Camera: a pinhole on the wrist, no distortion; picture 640 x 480 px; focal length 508.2 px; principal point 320.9 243.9 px. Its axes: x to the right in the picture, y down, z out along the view. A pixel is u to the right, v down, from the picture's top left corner.
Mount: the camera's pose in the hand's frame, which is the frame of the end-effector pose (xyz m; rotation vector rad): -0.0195 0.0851 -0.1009 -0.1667 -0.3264 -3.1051
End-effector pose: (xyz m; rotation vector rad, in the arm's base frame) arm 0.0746 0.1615 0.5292 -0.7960 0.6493 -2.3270
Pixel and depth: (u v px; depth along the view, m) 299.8 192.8 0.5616
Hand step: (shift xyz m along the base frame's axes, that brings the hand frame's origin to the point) 0.3430 -0.3302 0.1707
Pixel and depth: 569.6 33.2 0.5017
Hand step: 0.5319 -0.2269 -0.0584
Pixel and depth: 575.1 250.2 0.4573
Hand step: 0.4395 -0.0840 0.0792
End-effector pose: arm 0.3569 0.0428 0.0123 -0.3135 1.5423 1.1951
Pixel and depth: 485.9 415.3 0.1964
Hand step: 0.0420 0.0934 0.0957
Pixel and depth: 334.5 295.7 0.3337
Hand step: 0.0442 0.2442 0.0827
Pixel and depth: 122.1 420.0 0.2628
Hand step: 0.0171 0.1969 -0.0508
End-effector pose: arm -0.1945 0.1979 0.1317 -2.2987 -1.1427 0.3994
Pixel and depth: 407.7 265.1 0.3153
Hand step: -0.0381 -0.0291 -0.2532
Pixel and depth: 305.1 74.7 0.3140
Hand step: 0.0873 -0.0489 -0.2955
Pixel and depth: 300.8 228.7 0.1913
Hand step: 0.0487 -0.0309 -0.1438
